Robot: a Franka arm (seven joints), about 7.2 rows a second.
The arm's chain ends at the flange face. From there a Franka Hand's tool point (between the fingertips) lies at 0.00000 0.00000 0.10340 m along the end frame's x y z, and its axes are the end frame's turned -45 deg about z.
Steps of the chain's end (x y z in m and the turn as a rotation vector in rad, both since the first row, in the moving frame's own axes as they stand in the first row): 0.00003, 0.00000, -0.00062, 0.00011, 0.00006, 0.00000; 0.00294, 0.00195, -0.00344, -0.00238, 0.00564, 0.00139; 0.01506, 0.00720, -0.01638, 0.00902, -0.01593, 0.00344; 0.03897, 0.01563, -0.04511, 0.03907, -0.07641, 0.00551; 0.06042, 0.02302, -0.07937, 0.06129, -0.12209, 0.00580
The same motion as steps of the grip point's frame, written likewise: 0.00003, 0.00002, -0.00062, 0.00004, 0.00012, 0.00000; 0.00094, 0.00404, -0.00344, -0.00567, 0.00231, 0.00139; 0.00506, 0.01392, -0.01640, 0.01764, -0.00489, 0.00344; 0.01380, 0.03017, -0.04549, 0.08166, -0.02640, 0.00551; 0.02205, 0.04562, -0.08033, 0.12967, -0.04299, 0.00580
